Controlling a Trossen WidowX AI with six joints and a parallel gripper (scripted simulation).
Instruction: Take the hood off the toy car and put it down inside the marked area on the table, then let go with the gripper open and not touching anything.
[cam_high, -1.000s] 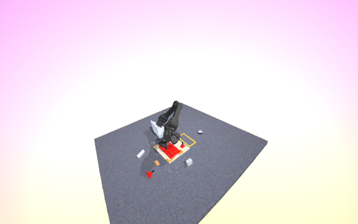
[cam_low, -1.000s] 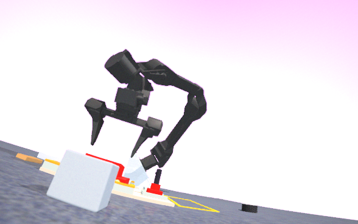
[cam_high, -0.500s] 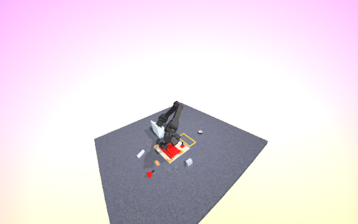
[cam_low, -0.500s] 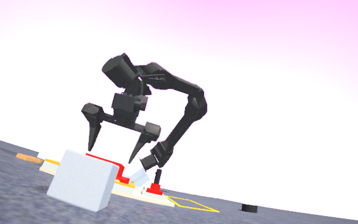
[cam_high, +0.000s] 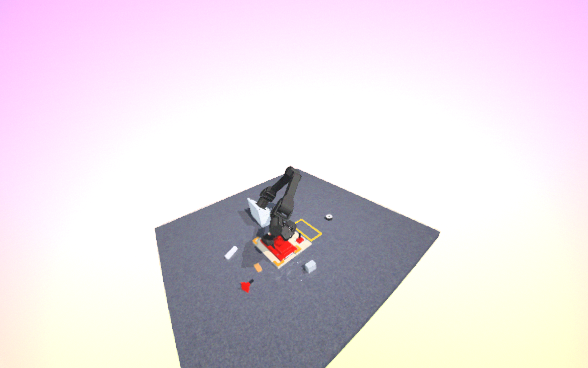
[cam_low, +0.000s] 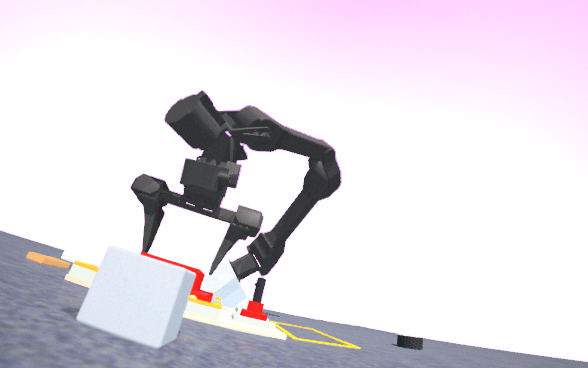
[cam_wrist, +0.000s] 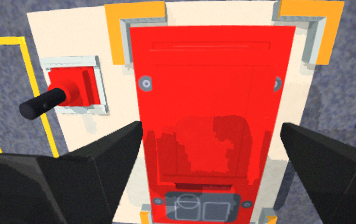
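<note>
Right now the red hood is 1 cm below my gripper tip. The rest, counted from my gripper tip: white wheel 37 cm to the left, 4 cm below, 1 cm behind.
</note>
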